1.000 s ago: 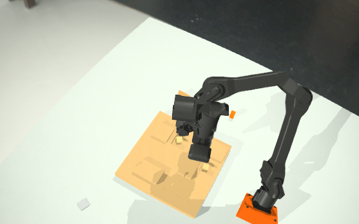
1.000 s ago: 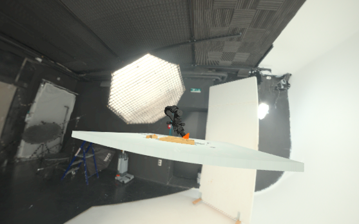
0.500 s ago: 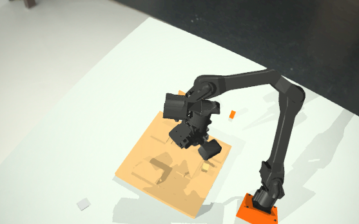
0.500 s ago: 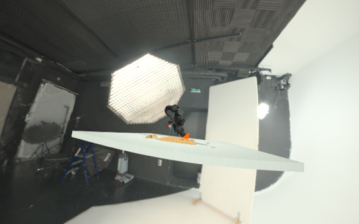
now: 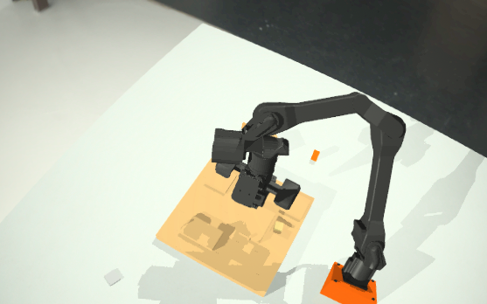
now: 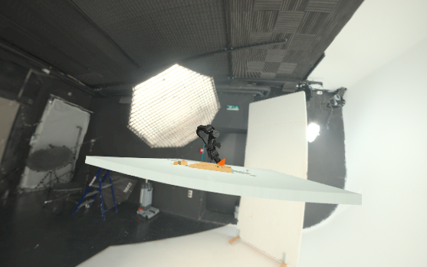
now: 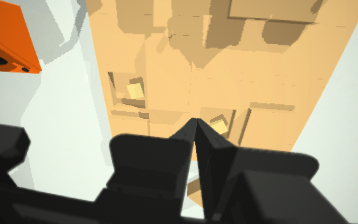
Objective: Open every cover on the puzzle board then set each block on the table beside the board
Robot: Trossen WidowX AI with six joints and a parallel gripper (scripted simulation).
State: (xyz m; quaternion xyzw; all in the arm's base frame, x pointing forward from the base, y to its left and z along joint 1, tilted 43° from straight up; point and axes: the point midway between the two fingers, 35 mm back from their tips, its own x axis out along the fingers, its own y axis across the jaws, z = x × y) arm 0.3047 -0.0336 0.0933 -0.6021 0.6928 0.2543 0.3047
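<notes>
Now: the tan puzzle board 10 mm ahead of my gripper tip, 30 mm to the left of it and 60 mm below it. From my gripper tip the other things lie so: orange block: 100 mm behind, 240 mm to the right, 70 mm below; tan bar: 100 mm ahead, 240 mm to the right, 70 mm below; tan box: 30 mm ahead, 210 mm to the right, 70 mm below.
</notes>
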